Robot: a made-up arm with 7 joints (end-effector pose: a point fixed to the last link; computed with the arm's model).
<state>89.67 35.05 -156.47 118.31 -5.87 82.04 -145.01</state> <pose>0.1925 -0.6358 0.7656 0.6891 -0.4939 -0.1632 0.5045</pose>
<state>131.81 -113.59 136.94 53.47 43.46 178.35 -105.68</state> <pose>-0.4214 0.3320 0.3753 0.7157 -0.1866 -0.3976 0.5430</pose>
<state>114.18 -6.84 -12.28 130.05 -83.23 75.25 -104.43</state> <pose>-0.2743 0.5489 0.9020 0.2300 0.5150 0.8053 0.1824</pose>
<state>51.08 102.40 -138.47 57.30 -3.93 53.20 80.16</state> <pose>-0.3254 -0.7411 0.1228 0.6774 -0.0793 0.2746 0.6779</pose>
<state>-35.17 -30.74 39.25 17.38 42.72 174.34 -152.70</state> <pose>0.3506 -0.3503 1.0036 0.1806 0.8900 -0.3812 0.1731</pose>
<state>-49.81 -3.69 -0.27 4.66 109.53 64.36 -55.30</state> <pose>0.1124 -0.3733 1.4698 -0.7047 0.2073 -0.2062 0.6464</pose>
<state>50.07 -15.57 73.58 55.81 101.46 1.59 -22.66</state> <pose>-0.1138 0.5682 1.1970 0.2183 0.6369 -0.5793 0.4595</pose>
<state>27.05 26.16 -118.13 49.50 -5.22 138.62 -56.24</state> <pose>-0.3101 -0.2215 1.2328 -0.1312 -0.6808 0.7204 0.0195</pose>
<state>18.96 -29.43 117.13 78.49 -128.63 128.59 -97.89</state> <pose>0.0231 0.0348 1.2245 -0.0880 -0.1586 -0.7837 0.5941</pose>
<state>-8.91 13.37 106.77 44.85 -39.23 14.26 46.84</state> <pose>-0.1661 0.2668 1.5140 -0.8162 0.3572 0.4081 0.1991</pose>
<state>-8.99 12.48 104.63 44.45 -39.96 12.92 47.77</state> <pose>-0.1396 0.2637 1.5208 -0.7977 0.3826 0.4146 0.2129</pose>
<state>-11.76 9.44 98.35 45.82 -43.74 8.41 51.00</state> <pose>-0.0429 0.2723 1.5262 -0.7236 0.4925 0.4109 0.2549</pose>
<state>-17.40 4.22 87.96 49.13 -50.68 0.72 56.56</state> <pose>0.1332 0.2573 1.5154 -0.5597 0.6664 0.3787 0.3150</pose>
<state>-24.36 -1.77 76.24 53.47 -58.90 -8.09 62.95</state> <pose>0.3288 0.1761 1.4739 -0.3274 0.8189 0.3040 0.3603</pose>
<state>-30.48 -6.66 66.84 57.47 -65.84 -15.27 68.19</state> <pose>0.4611 0.0596 1.4168 -0.1187 0.8956 0.2119 0.3727</pose>
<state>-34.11 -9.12 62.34 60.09 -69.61 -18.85 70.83</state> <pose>0.5132 -0.0138 1.3783 -0.0116 0.9177 0.1522 0.3669</pose>
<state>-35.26 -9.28 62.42 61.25 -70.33 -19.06 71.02</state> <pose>0.5185 -0.0204 1.3699 -0.0017 0.9217 0.1399 0.3619</pose>
